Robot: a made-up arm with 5 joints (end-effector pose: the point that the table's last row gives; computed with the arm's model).
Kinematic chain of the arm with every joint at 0, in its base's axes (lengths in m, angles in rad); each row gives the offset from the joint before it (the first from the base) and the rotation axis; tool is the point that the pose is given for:
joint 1: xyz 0 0 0.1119 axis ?
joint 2: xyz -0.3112 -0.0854 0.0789 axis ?
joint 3: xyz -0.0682 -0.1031 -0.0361 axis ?
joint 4: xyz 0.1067 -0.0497 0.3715 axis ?
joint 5: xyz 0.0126 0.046 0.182 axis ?
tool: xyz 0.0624 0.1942 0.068
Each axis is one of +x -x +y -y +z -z.
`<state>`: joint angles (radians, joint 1 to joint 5).
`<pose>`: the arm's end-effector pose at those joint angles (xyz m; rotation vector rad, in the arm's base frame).
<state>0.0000 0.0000 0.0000 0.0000 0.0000</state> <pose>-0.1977 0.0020 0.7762 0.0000 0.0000 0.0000</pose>
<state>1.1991 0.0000 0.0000 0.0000 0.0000</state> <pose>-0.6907 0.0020 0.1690 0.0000 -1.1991 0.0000</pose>
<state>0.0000 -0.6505 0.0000 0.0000 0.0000</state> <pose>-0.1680 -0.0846 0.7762 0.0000 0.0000 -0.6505</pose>
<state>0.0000 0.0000 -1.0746 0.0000 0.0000</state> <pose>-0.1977 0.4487 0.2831 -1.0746 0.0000 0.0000</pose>
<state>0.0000 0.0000 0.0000 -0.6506 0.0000</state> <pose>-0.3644 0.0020 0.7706 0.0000 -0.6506 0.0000</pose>
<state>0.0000 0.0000 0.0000 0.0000 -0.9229</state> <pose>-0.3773 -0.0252 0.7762 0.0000 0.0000 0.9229</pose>
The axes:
joint 1: -y
joint 2: +z
joint 3: +x
joint 4: +y
joint 5: -z

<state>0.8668 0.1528 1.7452 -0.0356 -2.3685</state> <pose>-0.0983 -0.7903 -0.2536 -0.1354 2.1116 -2.0426</pose>
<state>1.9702 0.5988 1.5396 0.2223 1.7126</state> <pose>-0.0894 -0.4848 0.4065 0.7700 -0.3528 -0.0011</pose>
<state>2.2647 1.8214 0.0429 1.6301 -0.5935</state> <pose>-0.0576 0.1784 -0.5250 -1.7269 0.1108 -0.2145</pose>
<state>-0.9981 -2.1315 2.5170 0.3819 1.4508</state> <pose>-0.7779 -0.1647 0.5670 1.7443 -0.4780 -2.0025</pose>
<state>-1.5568 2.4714 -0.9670 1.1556 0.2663</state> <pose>0.0986 -0.1135 0.8517 -0.0202 0.4441 1.8020</pose>
